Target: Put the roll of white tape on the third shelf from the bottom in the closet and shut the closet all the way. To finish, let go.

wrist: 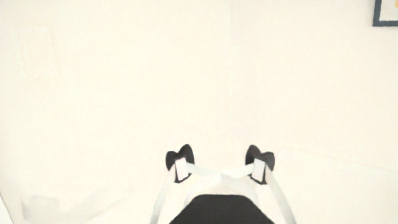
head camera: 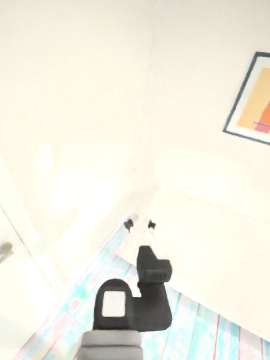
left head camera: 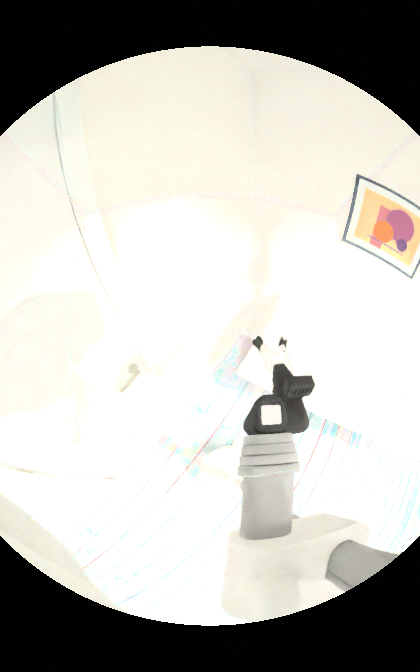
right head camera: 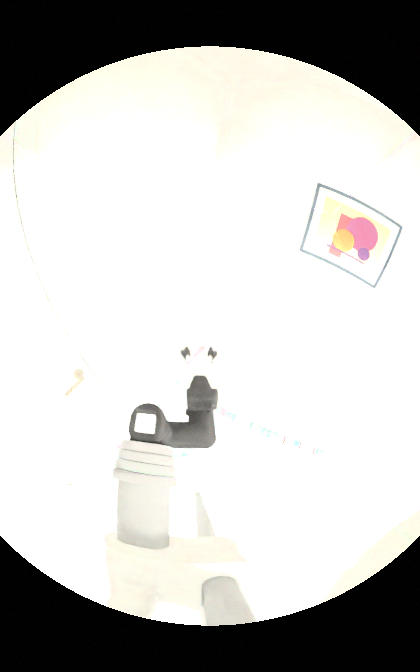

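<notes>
My gripper is open, its two dark fingertips well apart with nothing between them. In the head view it hangs in front of the room corner, beside the near left end of a flat white surface. The roll of white tape and the closet do not show in these views. Much of the picture is washed out by bright light.
A white door with a handle is at the left. A framed picture hangs on the right wall. Planked floor shows below the white surface. A pale wall plate is on the left wall.
</notes>
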